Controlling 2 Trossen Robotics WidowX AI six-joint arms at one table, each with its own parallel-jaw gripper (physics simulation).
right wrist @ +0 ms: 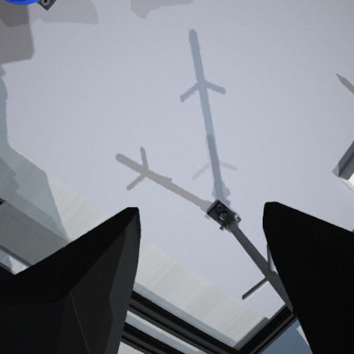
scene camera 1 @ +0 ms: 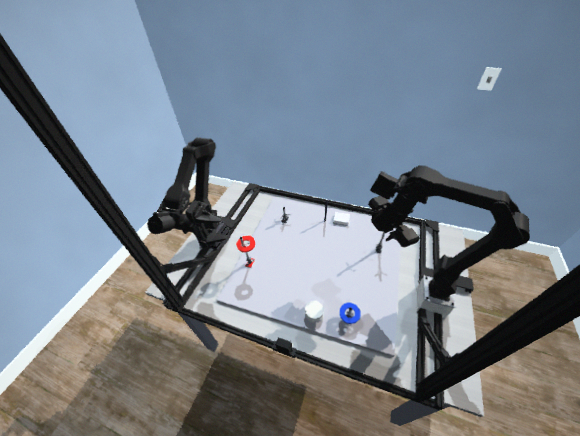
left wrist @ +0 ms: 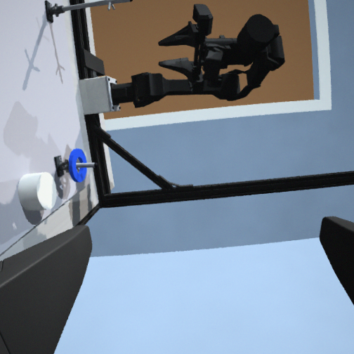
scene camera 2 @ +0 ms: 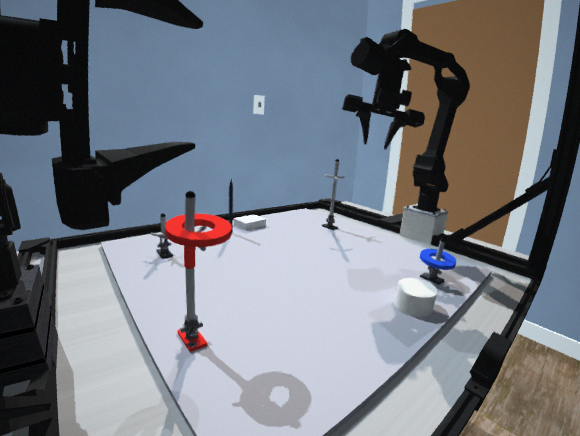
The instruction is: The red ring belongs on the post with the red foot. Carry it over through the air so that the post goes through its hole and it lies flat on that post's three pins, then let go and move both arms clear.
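Places are measured from the left arm's base along level axes (x ahead, y left, z up), in centimetres.
Pixels of known places: left gripper, fingertip midpoint: (scene camera 1: 224,229) (scene camera 2: 196,86); right gripper, fingertip midpoint: (scene camera 1: 382,235) (scene camera 2: 375,146); left arm's base at its link origin: (scene camera 1: 209,226); right arm's base at its link origin: (scene camera 1: 439,290) (scene camera 2: 426,208).
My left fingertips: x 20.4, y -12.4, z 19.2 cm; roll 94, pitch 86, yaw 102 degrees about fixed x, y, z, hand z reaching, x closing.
Observation:
Ahead of a thing's pixels: the offset from my left fingertips to its top centre. "spot": to the spot under its first point.
The red ring {dx +2.3, dy +6.0, dz -12.9 cm} (scene camera 1: 252,244) (scene camera 2: 175,232) lies level around the post with the red foot {spot: dx +1.5, dy +6.6, dz -28.0 cm} (scene camera 1: 250,263) (scene camera 2: 192,340). The post's top stands up through its hole, and the ring sits just above the red sleeve; the pins under it are mostly hidden. My left gripper (scene camera 2: 198,85) (left wrist: 206,233) is wide open and empty, up and to the left of the ring in scene camera 2, apart from it. The red ring does not show in the left wrist view. My right gripper (scene camera 2: 376,145) (left wrist: 158,53) (right wrist: 201,216) is partly open and empty, high on the right side, far from the ring.
A blue ring {dx +45.4, dy -1.3, dz -23.4 cm} (scene camera 1: 343,314) (scene camera 2: 424,258) (left wrist: 71,166) sits on a short post beside a white cylinder {dx +33.4, dy -4.0, dz -25.3 cm} (scene camera 1: 314,309) (scene camera 2: 415,297) (left wrist: 36,192). A tall pinned post {spot: dx +50.1, dy +32.9, dz -19.3 cm} (scene camera 2: 334,195) stands below the right gripper. A dark spike {dx +23.5, dy +42.1, dz -14.8 cm} (scene camera 2: 231,200), a white block {dx +30.8, dy +45.2, dz -26.8 cm} (scene camera 1: 341,218) (scene camera 2: 250,223) and another short post {spot: dx +4.6, dy +35.1, dz -26.4 cm} (scene camera 2: 163,245) stand at the back.

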